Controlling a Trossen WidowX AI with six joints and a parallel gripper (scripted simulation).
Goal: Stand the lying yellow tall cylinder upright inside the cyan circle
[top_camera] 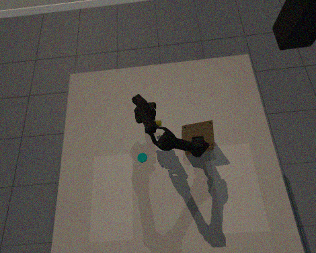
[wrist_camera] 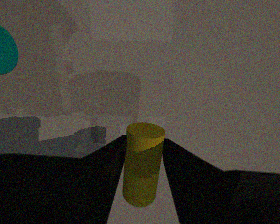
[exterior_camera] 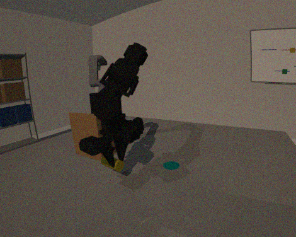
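Right now my gripper tip is 19 cm to the right of the cyan circle, 8 cm short of it and 8 cm above it. The rest, counted from my gripper tip: yellow tall cylinder 2 cm behind.
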